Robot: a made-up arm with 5 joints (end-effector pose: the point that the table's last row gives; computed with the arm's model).
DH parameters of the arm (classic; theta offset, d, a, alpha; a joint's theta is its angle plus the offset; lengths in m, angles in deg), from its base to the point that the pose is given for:
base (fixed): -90 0.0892 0 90
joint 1: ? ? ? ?
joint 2: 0 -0.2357 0.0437 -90
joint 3: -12.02 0 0.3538 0
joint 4: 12.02 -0.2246 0.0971 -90
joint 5: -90 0.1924 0.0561 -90
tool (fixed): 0 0.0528 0 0
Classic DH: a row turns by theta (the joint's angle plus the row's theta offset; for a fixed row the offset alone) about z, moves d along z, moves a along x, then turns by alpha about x.
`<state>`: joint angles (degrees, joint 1 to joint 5).
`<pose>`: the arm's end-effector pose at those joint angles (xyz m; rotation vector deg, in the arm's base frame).
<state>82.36 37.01 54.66 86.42 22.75</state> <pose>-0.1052 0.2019 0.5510 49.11 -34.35 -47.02</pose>
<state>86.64 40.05 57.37 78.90 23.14</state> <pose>-0.1064 0.2292 0.5678 39.47 -35.96 -47.91</pose>
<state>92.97 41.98 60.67 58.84 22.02</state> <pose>-0.1071 0.2805 0.6273 17.32 -32.55 -45.31</pose>
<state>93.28 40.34 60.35 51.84 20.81</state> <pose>-0.1036 0.2883 0.6550 10.79 -28.72 -42.57</pose>
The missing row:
joint 1: 90 -0.0174 0.103 -90
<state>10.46 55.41 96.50 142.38 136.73</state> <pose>0.0044 -0.3150 0.6156 8.45 -35.12 130.46</pose>
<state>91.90 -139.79 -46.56 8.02 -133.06</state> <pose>-0.0461 -0.3170 0.1715 -62.19 -24.58 -14.40</pose>
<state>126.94 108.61 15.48 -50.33 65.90</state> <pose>0.7096 0.2978 0.2630 -117.03 61.74 -25.88</pose>
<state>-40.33 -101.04 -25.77 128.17 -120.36</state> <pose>-0.0711 0.0820 -0.0059 -5.88 -19.67 92.88</pose>
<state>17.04 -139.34 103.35 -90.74 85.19</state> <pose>0.1283 -0.8305 0.1490 -22.55 133.40 -27.46</pose>
